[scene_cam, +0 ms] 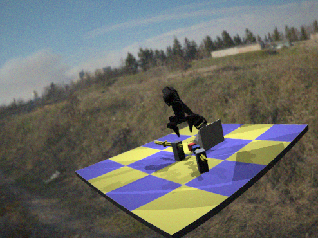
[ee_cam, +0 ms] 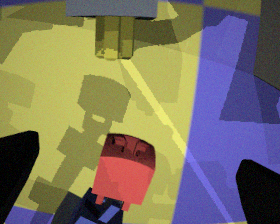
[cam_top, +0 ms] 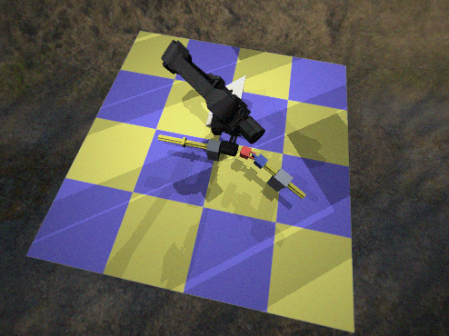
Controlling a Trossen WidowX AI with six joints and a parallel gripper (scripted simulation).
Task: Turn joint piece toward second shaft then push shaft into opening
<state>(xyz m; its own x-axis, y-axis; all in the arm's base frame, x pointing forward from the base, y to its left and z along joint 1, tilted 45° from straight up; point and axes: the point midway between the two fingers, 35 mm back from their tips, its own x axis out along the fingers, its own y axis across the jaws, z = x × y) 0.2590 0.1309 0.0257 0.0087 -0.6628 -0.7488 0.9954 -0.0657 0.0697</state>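
Now: the red joint piece 10 mm ahead of my gripper tip, 60 mm to the left of it and 70 mm below it.
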